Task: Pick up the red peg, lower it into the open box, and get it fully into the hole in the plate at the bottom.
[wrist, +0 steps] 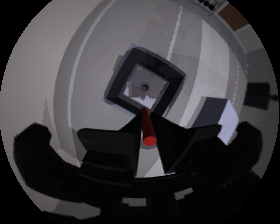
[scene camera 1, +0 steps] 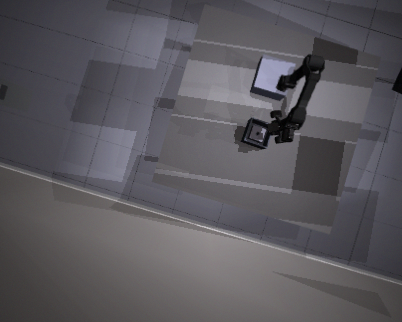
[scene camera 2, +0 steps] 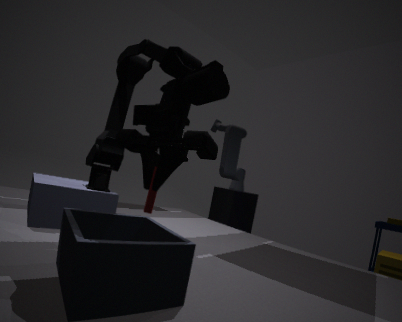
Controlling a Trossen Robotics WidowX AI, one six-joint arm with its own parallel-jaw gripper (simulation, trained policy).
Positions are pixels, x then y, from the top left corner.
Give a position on a dark box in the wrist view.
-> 174,77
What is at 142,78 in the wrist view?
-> A plate.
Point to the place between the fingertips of my gripper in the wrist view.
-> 146,115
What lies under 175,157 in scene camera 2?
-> My gripper.
